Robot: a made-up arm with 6 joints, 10 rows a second.
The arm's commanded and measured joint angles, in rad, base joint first. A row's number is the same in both.
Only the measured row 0 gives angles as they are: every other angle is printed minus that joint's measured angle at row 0.
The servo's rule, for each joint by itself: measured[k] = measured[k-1] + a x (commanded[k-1-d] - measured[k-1]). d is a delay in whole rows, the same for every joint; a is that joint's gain. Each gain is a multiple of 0.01, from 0.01 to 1. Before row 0 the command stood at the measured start. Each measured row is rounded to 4 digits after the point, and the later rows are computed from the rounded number. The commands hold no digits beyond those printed.
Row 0, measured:
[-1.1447, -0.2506, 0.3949, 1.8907, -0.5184, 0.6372]
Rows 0 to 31, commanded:
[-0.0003, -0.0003, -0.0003, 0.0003, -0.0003, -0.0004]
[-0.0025, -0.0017, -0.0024, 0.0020, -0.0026, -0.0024]
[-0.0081, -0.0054, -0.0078, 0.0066, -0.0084, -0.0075]
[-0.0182, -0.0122, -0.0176, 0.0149, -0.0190, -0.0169]
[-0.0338, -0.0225, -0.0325, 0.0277, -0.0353, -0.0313]
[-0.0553, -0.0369, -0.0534, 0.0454, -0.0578, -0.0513]
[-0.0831, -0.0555, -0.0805, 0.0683, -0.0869, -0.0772]
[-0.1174, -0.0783, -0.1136, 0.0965, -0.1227, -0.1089]
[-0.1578, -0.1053, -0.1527, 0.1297, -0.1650, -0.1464]
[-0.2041, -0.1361, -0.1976, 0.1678, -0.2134, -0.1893]
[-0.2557, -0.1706, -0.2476, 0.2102, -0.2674, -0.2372]
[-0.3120, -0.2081, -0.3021, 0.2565, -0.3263, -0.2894]
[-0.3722, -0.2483, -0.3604, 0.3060, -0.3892, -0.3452]
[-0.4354, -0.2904, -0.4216, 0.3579, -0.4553, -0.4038]
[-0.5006, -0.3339, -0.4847, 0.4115, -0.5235, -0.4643]
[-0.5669, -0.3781, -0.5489, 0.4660, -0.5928, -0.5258]
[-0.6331, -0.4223, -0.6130, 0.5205, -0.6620, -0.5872]
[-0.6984, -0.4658, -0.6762, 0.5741, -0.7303, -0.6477]
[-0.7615, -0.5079, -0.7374, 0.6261, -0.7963, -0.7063]
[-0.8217, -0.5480, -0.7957, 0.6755, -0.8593, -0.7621]
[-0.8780, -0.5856, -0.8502, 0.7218, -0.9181, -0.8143]
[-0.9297, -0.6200, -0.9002, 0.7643, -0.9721, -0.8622]
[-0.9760, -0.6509, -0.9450, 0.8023, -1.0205, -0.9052]
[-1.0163, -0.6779, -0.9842, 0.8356, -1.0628, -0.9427]
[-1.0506, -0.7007, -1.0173, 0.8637, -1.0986, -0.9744]
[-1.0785, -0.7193, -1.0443, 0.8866, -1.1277, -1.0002]
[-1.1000, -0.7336, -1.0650, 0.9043, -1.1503, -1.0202]
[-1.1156, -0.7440, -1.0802, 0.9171, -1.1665, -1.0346]
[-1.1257, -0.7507, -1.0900, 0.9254, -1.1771, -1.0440]
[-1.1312, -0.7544, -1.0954, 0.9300, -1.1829, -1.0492]
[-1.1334, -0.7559, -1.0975, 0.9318, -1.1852, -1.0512]
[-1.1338, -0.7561, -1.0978, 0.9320, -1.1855, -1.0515]
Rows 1 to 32, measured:
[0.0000, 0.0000, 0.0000, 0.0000, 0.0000, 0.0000]
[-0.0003, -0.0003, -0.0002, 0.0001, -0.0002, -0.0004]
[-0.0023, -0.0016, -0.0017, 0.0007, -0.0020, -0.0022]
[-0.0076, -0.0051, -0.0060, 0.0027, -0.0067, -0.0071]
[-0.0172, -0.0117, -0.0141, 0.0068, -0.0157, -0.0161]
[-0.0323, -0.0217, -0.0270, 0.0139, -0.0300, -0.0301]
[-0.0532, -0.0358, -0.0455, 0.0246, -0.0503, -0.0496]
[-0.0804, -0.0541, -0.0700, 0.0395, -0.0770, -0.0750]
[-0.1141, -0.0766, -0.1005, 0.0589, -0.1104, -0.1062]
[-0.1539, -0.1033, -0.1370, 0.0830, -0.1503, -0.1432]
[-0.1996, -0.1338, -0.1794, 0.1118, -0.1964, -0.1856]
[-0.2507, -0.1680, -0.2271, 0.1453, -0.2482, -0.2331]
[-0.3065, -0.2053, -0.2796, 0.1831, -0.3052, -0.2849]
[-0.3663, -0.2453, -0.3362, 0.2249, -0.3665, -0.3404]
[-0.4292, -0.2872, -0.3960, 0.2701, -0.4313, -0.3987]
[-0.4942, -0.3306, -0.4581, 0.3182, -0.4986, -0.4591]
[-0.5604, -0.3748, -0.5217, 0.3685, -0.5674, -0.5205]
[-0.6266, -0.4190, -0.5856, 0.4202, -0.6365, -0.5819]
[-0.6919, -0.4625, -0.6490, 0.4725, -0.7050, -0.6424]
[-0.7552, -0.5047, -0.7109, 0.5247, -0.7716, -0.7012]
[-0.8157, -0.5450, -0.7703, 0.5760, -0.8356, -0.7572]
[-0.8724, -0.5828, -0.8262, 0.6256, -0.8958, -0.8097]
[-0.9245, -0.6174, -0.8780, 0.6728, -0.9515, -0.8580]
[-0.9714, -0.6486, -0.9249, 0.7168, -1.0019, -0.9014]
[-1.0123, -0.6758, -0.9664, 0.7572, -1.0464, -0.9394]
[-1.0472, -0.6990, -1.0020, 0.7934, -1.0845, -0.9716]
[-1.0757, -0.7179, -1.0316, 0.8251, -1.1160, -0.9979]
[-1.0978, -0.7325, -1.0550, 0.8520, -1.1410, -1.0184]
[-1.1140, -0.7432, -1.0726, 0.8741, -1.1596, -1.0333]
[-1.1246, -0.7502, -1.0848, 0.8915, -1.1724, -1.0431]
[-1.1306, -0.7541, -1.0922, 0.9046, -1.1801, -1.0487]
[-1.1331, -0.7558, -1.0959, 0.9138, -1.1838, -1.0510]
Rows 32 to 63, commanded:
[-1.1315, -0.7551, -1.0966, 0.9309, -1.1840, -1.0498]
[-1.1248, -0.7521, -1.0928, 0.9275, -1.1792, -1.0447]
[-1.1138, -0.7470, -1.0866, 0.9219, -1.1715, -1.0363]
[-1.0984, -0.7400, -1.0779, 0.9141, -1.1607, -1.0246]
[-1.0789, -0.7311, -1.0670, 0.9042, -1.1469, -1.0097]
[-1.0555, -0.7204, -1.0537, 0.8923, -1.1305, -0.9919]
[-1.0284, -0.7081, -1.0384, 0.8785, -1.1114, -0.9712]
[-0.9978, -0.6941, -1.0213, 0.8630, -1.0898, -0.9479]
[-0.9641, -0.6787, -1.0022, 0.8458, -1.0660, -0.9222]
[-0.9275, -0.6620, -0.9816, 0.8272, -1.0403, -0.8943]
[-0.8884, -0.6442, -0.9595, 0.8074, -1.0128, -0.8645]
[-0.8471, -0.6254, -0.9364, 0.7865, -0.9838, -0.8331]
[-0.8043, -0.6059, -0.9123, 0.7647, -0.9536, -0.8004]
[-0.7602, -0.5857, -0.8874, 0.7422, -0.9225, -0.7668]
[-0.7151, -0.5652, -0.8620, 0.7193, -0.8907, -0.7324]
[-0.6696, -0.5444, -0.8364, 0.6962, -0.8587, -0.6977]
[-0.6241, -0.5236, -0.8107, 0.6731, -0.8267, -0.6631]
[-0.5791, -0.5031, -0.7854, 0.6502, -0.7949, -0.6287]
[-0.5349, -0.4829, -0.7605, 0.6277, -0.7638, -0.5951]
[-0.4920, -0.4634, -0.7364, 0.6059, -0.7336, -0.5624]
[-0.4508, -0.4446, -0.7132, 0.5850, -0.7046, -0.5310]
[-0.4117, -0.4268, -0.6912, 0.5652, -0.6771, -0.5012]
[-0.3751, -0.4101, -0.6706, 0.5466, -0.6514, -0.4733]
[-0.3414, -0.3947, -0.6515, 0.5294, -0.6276, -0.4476]
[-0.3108, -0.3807, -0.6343, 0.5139, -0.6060, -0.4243]
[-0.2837, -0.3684, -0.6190, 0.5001, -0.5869, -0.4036]
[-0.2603, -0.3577, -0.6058, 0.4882, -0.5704, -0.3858]
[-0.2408, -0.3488, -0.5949, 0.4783, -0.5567, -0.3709]
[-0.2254, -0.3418, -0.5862, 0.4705, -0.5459, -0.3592]
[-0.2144, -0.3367, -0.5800, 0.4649, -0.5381, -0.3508]
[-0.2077, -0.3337, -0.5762, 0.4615, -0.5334, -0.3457]
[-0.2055, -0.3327, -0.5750, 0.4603, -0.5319, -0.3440]
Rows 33 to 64, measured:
[-1.1337, -0.7561, -1.0972, 0.9200, -1.1850, -1.0515]
[-1.1317, -0.7552, -1.0968, 0.9237, -1.1843, -1.0499]
[-1.1254, -0.7523, -1.0940, 0.9250, -1.1806, -1.0451]
[-1.1148, -0.7474, -1.0888, 0.9239, -1.1740, -1.0370]
[-1.0999, -0.7405, -1.0812, 0.9206, -1.1643, -1.0256]
[-1.0808, -0.7318, -1.0713, 0.9150, -1.1516, -1.0110]
[-1.0578, -0.7212, -1.0590, 0.9073, -1.1362, -0.9934]
[-1.0310, -0.7090, -1.0446, 0.8975, -1.1181, -0.9730]
[-1.0008, -0.6951, -1.0283, 0.8858, -1.0974, -0.9499]
[-0.9674, -0.6798, -1.0100, 0.8722, -1.0745, -0.9244]
[-0.9311, -0.6632, -0.9901, 0.8569, -1.0495, -0.8967]
[-0.8922, -0.6455, -0.9687, 0.8401, -1.0227, -0.8671]
[-0.8512, -0.6268, -0.9461, 0.8219, -0.9943, -0.8358]
[-0.8085, -0.6074, -0.9224, 0.8025, -0.9646, -0.8032]
[-0.7645, -0.5872, -0.8979, 0.7820, -0.9339, -0.7697]
[-0.7195, -0.5667, -0.8728, 0.7607, -0.9024, -0.7354]
[-0.6741, -0.5460, -0.8473, 0.7388, -0.8705, -0.7007]
[-0.6286, -0.5252, -0.8217, 0.7165, -0.8385, -0.6661]
[-0.5836, -0.5046, -0.7963, 0.6940, -0.8067, -0.6317]
[-0.5393, -0.4844, -0.7712, 0.6715, -0.7754, -0.5980]
[-0.4963, -0.4649, -0.7468, 0.6492, -0.7449, -0.5652]
[-0.4549, -0.4460, -0.7233, 0.6274, -0.7155, -0.5337]
[-0.4156, -0.4281, -0.7008, 0.6063, -0.6875, -0.5038]
[-0.3787, -0.4114, -0.6797, 0.5860, -0.6611, -0.4757]
[-0.3448, -0.3959, -0.6600, 0.5668, -0.6366, -0.4498]
[-0.3139, -0.3818, -0.6420, 0.5488, -0.6143, -0.4263]
[-0.2864, -0.3693, -0.6259, 0.5322, -0.5943, -0.4054]
[-0.2626, -0.3585, -0.6118, 0.5172, -0.5769, -0.3874]
[-0.2428, -0.3495, -0.6000, 0.5040, -0.5622, -0.3722]
[-0.2270, -0.3423, -0.5903, 0.4926, -0.5503, -0.3602]
[-0.2155, -0.3371, -0.5831, 0.4832, -0.5414, -0.3516]
[-0.2084, -0.3339, -0.5783, 0.4758, -0.5356, -0.3462]

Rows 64 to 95, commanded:
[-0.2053, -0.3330, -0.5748, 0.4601, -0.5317, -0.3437]
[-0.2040, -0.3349, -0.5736, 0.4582, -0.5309, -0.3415]
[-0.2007, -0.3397, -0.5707, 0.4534, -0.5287, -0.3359]
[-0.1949, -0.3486, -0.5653, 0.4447, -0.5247, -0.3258]
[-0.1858, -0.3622, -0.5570, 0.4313, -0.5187, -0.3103]
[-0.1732, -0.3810, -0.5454, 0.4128, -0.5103, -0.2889]
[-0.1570, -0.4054, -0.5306, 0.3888, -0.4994, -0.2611]
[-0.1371, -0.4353, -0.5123, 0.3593, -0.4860, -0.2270]
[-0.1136, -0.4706, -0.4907, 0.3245, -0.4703, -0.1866]
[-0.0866, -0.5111, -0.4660, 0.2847, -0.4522, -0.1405]
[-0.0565, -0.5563, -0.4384, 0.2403, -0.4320, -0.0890]
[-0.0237, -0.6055, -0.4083, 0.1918, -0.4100, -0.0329]
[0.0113, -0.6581, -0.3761, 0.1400, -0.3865, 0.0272]
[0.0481, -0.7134, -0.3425, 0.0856, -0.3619, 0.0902]
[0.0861, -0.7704, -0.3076, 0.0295, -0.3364, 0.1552]
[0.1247, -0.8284, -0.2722, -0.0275, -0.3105, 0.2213]
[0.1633, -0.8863, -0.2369, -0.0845, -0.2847, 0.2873]
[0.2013, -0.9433, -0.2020, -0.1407, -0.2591, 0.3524]
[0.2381, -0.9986, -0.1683, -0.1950, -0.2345, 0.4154]
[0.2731, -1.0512, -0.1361, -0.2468, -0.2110, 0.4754]
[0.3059, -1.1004, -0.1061, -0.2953, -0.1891, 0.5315]
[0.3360, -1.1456, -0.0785, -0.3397, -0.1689, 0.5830]
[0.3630, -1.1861, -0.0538, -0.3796, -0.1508, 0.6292]
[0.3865, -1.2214, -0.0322, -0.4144, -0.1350, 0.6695]
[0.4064, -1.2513, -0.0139, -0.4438, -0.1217, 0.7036]
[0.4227, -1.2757, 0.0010, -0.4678, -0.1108, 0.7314]
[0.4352, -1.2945, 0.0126, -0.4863, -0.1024, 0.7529]
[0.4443, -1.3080, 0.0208, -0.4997, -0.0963, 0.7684]
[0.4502, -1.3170, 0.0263, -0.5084, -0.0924, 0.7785]
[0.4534, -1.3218, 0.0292, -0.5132, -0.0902, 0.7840]
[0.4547, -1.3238, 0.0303, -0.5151, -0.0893, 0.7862]
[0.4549, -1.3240, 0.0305, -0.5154, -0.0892, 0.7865]
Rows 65 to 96, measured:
[-0.2058, -0.3328, -0.5760, 0.4705, -0.5329, -0.3442]
[-0.2053, -0.3330, -0.5752, 0.4670, -0.5320, -0.3437]
[-0.2041, -0.3348, -0.5741, 0.4640, -0.5312, -0.3417]
[-0.2010, -0.3394, -0.5717, 0.4604, -0.5294, -0.3364]
[-0.1954, -0.3480, -0.5672, 0.4551, -0.5260, -0.3266]
[-0.1867, -0.3612, -0.5601, 0.4470, -0.5207, -0.3116]
[-0.1744, -0.3796, -0.5498, 0.4354, -0.5131, -0.2907]
[-0.1586, -0.4036, -0.5364, 0.4196, -0.5031, -0.2635]
[-0.1390, -0.4331, -0.5195, 0.3991, -0.4906, -0.2299]
[-0.1159, -0.4680, -0.4993, 0.3737, -0.4758, -0.1901]
[-0.0892, -0.5081, -0.4760, 0.3434, -0.4586, -0.1445]
[-0.0594, -0.5529, -0.4497, 0.3083, -0.4392, -0.0934]
[-0.0269, -0.6018, -0.4207, 0.2687, -0.4179, -0.0377]
[0.0079, -0.6542, -0.3895, 0.2249, -0.3950, 0.0220]
[0.0445, -0.7093, -0.3566, 0.1775, -0.3708, 0.0847]
[0.0824, -0.7661, -0.3223, 0.1272, -0.3457, 0.1496]
[0.1209, -0.8240, -0.2872, 0.0746, -0.3200, 0.2156]
[0.1595, -0.8819, -0.2520, 0.0205, -0.2942, 0.2816]
[0.1975, -0.9390, -0.2170, -0.0343, -0.2686, 0.3467]
[0.2344, -0.9944, -0.1829, -0.0889, -0.2437, 0.4099]
[0.2696, -1.0472, -0.1501, -0.1426, -0.2198, 0.4702]
[0.3026, -1.0967, -0.1193, -0.1945, -0.1974, 0.5266]
[0.3330, -1.1422, -0.0907, -0.2439, -0.1766, 0.5785]
[0.3603, -1.1830, -0.0649, -0.2900, -0.1578, 0.6251]
[0.3841, -1.2187, -0.0420, -0.3323, -0.1412, 0.6659]
[0.4044, -1.2490, -0.0223, -0.3702, -0.1270, 0.7006]
[0.4211, -1.2738, -0.0060, -0.4034, -0.1152, 0.7289]
[0.4339, -1.2931, 0.0070, -0.4316, -0.1059, 0.7510]
[0.4434, -1.3070, 0.0167, -0.4548, -0.0989, 0.7670]
[0.4496, -1.3163, 0.0234, -0.4730, -0.0942, 0.7776]
[0.4531, -1.3214, 0.0275, -0.4867, -0.0913, 0.7835]
[0.4546, -1.3236, 0.0295, -0.4964, -0.0898, 0.7860]

